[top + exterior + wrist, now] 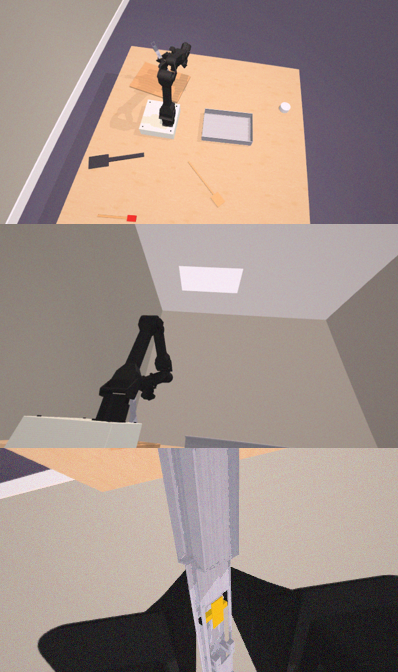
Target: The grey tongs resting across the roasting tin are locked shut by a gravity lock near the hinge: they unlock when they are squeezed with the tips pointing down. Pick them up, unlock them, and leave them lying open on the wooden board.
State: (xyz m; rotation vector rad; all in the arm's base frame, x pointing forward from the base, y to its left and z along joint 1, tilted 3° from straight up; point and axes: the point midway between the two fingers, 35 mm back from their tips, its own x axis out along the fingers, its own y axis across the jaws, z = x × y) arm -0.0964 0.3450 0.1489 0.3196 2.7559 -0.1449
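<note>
The yellow lock piece lies 30 mm ahead of my gripper tip, 20 mm above it and 10 mm to the right of it. The rest, counted from my gripper tip: roasting tin 490 mm ahead, 300 mm to the right, 200 mm below; then black spatula 600 mm to the right, 220 mm below, 160 mm behind; then wooden board 220 mm below.
</note>
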